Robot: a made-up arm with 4 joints.
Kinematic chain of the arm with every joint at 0, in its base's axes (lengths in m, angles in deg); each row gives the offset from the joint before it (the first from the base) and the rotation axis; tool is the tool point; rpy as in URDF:
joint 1: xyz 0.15 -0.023 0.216 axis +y
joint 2: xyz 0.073 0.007 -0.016 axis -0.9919 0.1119 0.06
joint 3: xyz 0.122 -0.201 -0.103 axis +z
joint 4: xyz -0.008 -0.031 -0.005 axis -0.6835 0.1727 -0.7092
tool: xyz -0.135 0.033 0.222 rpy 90 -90 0
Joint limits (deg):
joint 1: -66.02..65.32
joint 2: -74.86..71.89
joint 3: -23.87..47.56
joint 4: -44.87..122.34
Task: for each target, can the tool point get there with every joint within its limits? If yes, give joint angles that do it. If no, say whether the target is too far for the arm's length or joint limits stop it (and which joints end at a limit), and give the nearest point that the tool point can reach.
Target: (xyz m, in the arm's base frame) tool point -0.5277 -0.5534 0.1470
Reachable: no: too far | nearest point -0.1096 -0.2792 0.0271 | short by 0.514 m
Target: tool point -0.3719 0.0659 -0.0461
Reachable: no: joint limits stop it (at a limit: joint 1, joint 2, joint 4) | nearest point -0.1642 -0.1785 0.0001 | short by 0.324 m
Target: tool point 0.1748 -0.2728 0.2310
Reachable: yes | joints 14.00 -15.39 -14.61 -18.54
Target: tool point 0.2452 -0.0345 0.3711
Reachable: yes | joints -55.32 -19.32 2.54 59.45
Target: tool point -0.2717 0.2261 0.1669
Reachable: no: joint limits stop it (at a limit: joint 1, joint 2, joint 3) | nearest point -0.0620 -0.0048 0.3637 | short by 0.369 m
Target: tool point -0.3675 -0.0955 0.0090
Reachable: no: joint limits stop it (at a limit: joint 1, joint 2, joint 4) | nearest point -0.1636 -0.1770 0.0053 | short by 0.220 m
